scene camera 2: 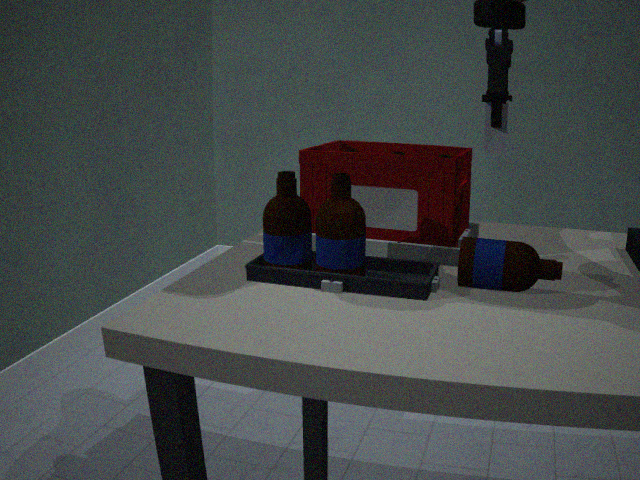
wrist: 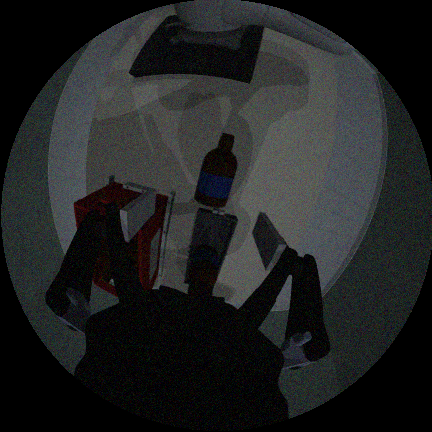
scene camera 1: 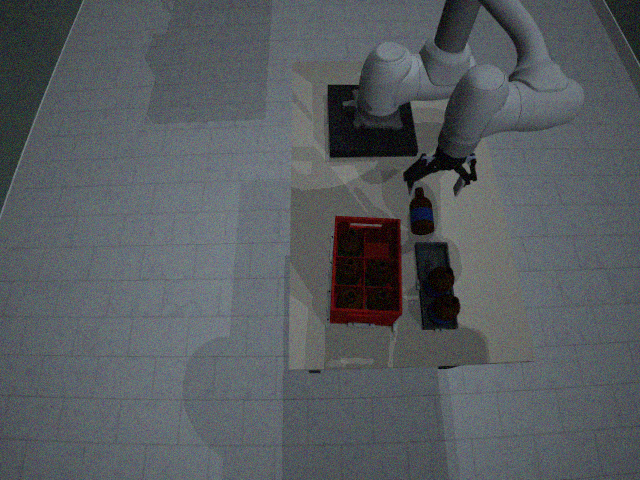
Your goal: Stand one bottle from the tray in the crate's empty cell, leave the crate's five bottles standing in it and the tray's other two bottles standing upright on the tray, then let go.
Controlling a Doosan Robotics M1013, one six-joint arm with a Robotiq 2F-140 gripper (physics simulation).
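Places are measured from the arm's base along level axes (x left, y back, z up), in metres.
Pixels of known places: gripper, fingertip midpoint: (scene camera 2: 496,148) (wrist: 205,211) (scene camera 1: 432,192); arm's base, origin of the base link: (wrist: 211,29) (scene camera 1: 376,110).
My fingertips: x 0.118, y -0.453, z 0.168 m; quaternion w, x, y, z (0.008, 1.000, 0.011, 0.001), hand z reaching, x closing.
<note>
Ahead of a thing's pixels: the offset from my fingertips to its top centre. "spot": to the spot under its first point.
A brown bottle with a blue label {dz -0.133, dx +0.008, dy +0.033 m} (scene camera 1: 421,214) (scene camera 2: 498,264) (wrist: 216,177) lies on its side on the table, off the tray's end, its neck toward the robot base. Two bottles {dz -0.046, dx +0.034, dy -0.224 m} (scene camera 1: 440,279) {dz -0.046, dx +0.040, dy -0.307 m} (scene camera 2: 286,222), (scene camera 1: 445,308) (scene camera 2: 340,227) stand upright on the dark tray {dz -0.181, dx +0.037, dy -0.218 m} (scene camera 1: 424,253) (scene camera 2: 398,284) (wrist: 230,224). The red crate {dz -0.031, dx -0.193, dy -0.204 m} (scene camera 1: 366,316) (scene camera 2: 439,178) (wrist: 145,250) holds five bottles; its empty cell {spot: dz -0.199, dx -0.142, dy -0.096 m} (scene camera 1: 376,248) is at the corner nearest the base and the tray side. My gripper (scene camera 1: 433,189) (scene camera 2: 496,127) (wrist: 205,211) is wide open and empty, high above the lying bottle.
The black base plate (scene camera 1: 341,139) (wrist: 195,62) of the arm is at the table's far end. Grey strips with small brackets {spot: dz -0.186, dx -0.086, dy -0.136 m} (scene camera 2: 413,250) (wrist: 168,235) run along the crate's foot. Small clips {spot: dz -0.196, dx +0.095, dy -0.217 m} (scene camera 2: 331,285) sit at the tray's edges. The crate stands beside the tray.
</note>
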